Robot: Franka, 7 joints.
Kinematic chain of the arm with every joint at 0, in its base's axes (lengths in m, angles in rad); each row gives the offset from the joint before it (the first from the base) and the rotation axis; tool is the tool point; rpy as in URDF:
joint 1: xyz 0 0 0.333 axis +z
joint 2: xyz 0 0 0 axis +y
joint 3: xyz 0 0 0.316 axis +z
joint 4: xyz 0.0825 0 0 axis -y
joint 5: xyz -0.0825 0 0.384 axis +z
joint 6: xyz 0 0 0 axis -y
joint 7: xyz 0.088 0 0 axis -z
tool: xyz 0 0 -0.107 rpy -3.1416 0 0
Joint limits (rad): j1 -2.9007..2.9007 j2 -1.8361..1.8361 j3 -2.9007..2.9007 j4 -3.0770..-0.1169 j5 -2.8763..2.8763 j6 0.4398..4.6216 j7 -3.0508..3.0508
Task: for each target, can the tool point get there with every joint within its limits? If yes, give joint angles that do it. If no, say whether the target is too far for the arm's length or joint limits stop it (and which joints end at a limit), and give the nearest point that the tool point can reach.
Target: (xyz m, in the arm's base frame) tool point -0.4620 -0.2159 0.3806
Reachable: yes | joints -1.3912 1.0530 -1.3724 -1.9470 -0.6390 1.3236 2.2218
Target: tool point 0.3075 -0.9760 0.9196
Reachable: no: too far | nearest point 0.2237 -0.7099 0.7597 | short by 0.322 m
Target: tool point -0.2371 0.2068 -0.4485
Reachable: no: joint limits stop it (at a limit: joint 2) | nearest point -0.2337 0.2039 -0.3601 | short by 0.089 m
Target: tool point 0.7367 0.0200 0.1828
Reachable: yes | joints -0.1442 1.3695 0.0779 -0.5378 -2.2523 3.7166 -0.8053
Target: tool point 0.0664 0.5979 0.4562
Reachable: yes | joints 2.0406 0.3787 -0.5574 -2.0854 0.4253 3.9130 -0.8770
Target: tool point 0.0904 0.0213 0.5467
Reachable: yes | joints -0.0521 -1.2300 0.5504 -2.7432 2.3200 4.2526 -2.3070
